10 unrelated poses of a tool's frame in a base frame.
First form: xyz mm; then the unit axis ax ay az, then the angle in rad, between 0 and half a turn.
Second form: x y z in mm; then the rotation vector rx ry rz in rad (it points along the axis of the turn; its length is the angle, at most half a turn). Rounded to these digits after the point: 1 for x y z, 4 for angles.
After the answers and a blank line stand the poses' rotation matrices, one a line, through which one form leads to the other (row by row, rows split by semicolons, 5 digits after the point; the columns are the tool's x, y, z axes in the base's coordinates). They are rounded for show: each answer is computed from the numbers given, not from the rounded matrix.
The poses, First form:
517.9, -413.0, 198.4, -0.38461, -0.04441, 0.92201, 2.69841
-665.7, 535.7, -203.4, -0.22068, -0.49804, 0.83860, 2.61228
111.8, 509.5, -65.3, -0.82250, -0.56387, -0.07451, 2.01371
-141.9, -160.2, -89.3, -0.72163, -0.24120, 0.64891, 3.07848
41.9, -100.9, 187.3, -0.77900, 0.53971, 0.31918, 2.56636
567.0, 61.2, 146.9, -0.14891, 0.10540, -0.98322, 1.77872
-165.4, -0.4, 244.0, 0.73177, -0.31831, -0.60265, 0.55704
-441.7, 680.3, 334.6, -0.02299, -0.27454, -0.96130, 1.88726
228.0, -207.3, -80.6, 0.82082, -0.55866, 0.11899, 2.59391
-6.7, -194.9, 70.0, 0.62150, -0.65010, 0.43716, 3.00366
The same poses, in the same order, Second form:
517.9, -413.0, 198.4, -1.0378, -0.1198, 2.4880
-665.7, 535.7, -203.4, -0.5765, -1.3010, 2.1907
111.8, 509.5, -65.3, -1.6563, -1.1355, -0.1500
-141.9, -160.2, -89.3, -2.2215, -0.7425, 1.9976
41.9, -100.9, 187.3, -1.9992, 1.3851, 0.8191
567.0, 61.2, 146.9, -0.2649, 0.1875, -1.7489
-165.4, -0.4, 244.0, 0.4076, -0.1773, -0.3357
-441.7, 680.3, 334.6, -0.0434, -0.5181, -1.8142
228.0, -207.3, -80.6, 2.1291, -1.4491, 0.3086
-6.7, -194.9, 70.0, 1.8668, -1.9527, 1.3131

-0.62183 -0.36286 -0.69401; 0.42788 -0.89964 0.08699; -0.65593 -0.24286 0.71469
-0.77242 -0.21867 -0.59628; 0.62822 -0.40101 -0.66673; -0.09332 -0.88959 0.44712
0.53786 0.72986 -0.42191; 0.59522 0.02564 0.80315; 0.59701 -0.68311 -0.42064
0.04244 0.30684 -0.95082; 0.38869 -0.88177 -0.26721; -0.92039 -0.35823 -0.15669
0.27695 -0.94685 -0.16365; -0.59956 -0.30337 0.74060; -0.75088 -0.10699 -0.65171
-0.17968 0.94311 0.27976; -0.98098 -0.19303 0.02068; 0.07350 -0.27073 0.95985
0.92978 0.28339 -0.23495; -0.35382 0.86414 -0.35787; 0.10161 0.41587 0.90373
-0.31051 0.92184 -0.23193; -0.90529 -0.21238 0.36790; 0.28989 0.32420 0.90048
0.39520 -0.91200 -0.10985; -0.78808 -0.27518 -0.55063; 0.47195 0.30418 -0.82749
-0.22165 -0.86434 0.45142; -0.74413 -0.14926 -0.65115; 0.63019 -0.48024 -0.61010

